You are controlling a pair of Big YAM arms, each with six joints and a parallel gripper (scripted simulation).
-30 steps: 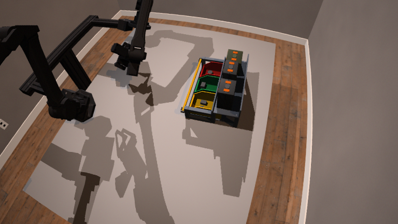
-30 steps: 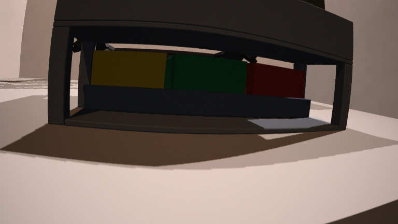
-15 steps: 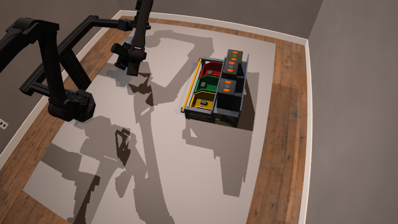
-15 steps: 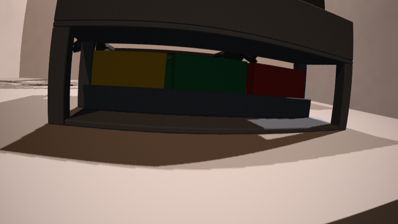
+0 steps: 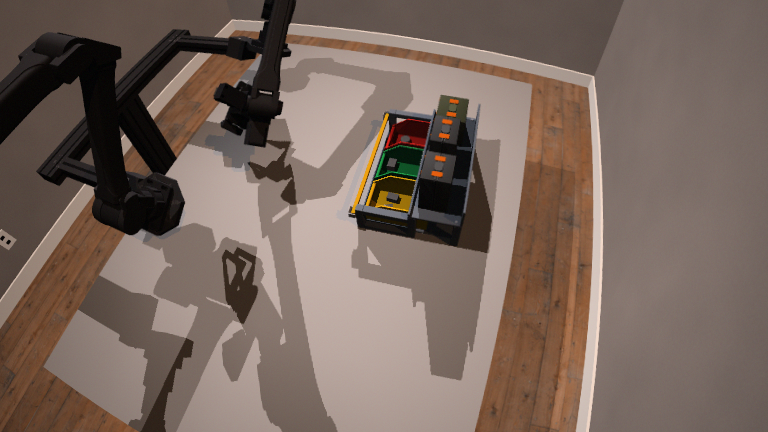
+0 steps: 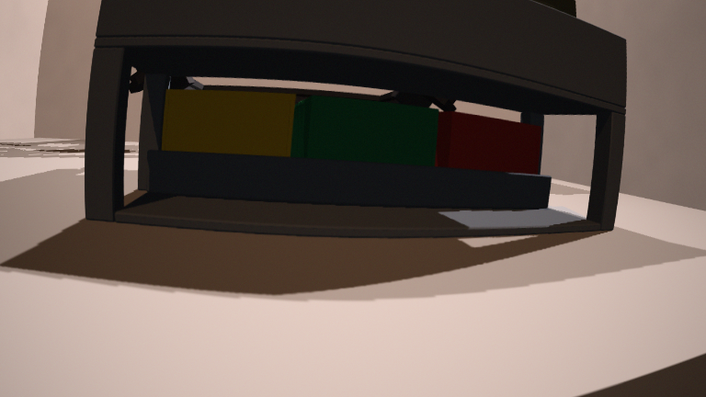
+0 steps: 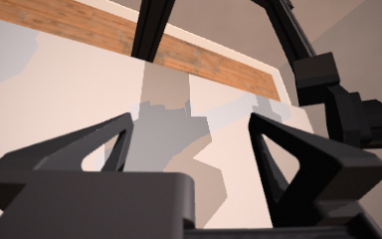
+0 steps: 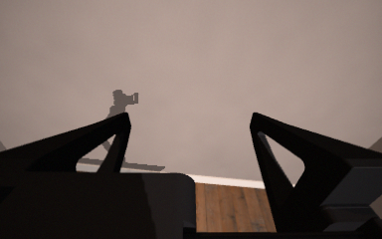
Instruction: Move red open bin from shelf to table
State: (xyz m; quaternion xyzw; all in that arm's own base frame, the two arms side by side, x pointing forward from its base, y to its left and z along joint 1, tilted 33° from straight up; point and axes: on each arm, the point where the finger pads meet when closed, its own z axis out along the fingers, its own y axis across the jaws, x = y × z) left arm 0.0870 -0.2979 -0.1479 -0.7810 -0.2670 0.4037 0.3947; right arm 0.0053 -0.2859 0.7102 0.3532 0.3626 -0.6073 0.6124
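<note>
The green bin is 52 cm ahead of my left hand, 3 cm to the left of it and 16 cm below it. Also, from my left hand: red open bin: 52 cm ahead, 14 cm to the left, 16 cm below; then grey shelf: 55 cm ahead, 3 cm to the left, 14 cm below.
</note>
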